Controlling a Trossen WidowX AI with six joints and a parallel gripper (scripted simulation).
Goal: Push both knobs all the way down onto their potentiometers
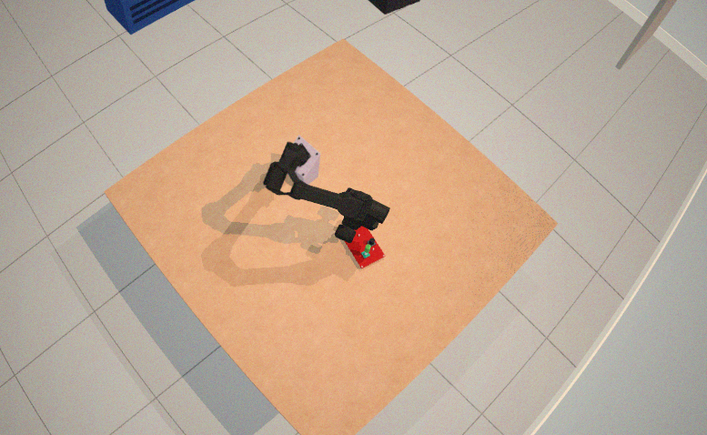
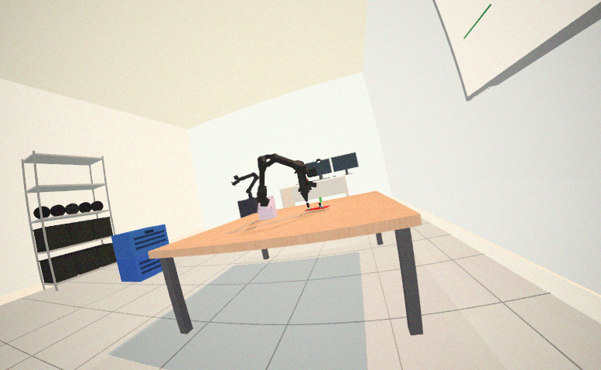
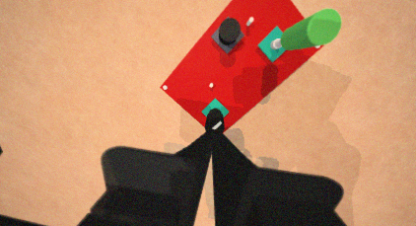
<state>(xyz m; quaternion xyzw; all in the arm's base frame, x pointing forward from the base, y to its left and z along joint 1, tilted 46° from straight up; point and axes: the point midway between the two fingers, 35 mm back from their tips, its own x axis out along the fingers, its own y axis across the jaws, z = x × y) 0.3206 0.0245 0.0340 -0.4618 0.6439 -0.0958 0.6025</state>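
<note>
Right now the green knob is 10 cm ahead of my gripper tip. From my gripper tip the other things lie so: potentiometer with knob: 10 cm ahead, 2 cm below.
</note>
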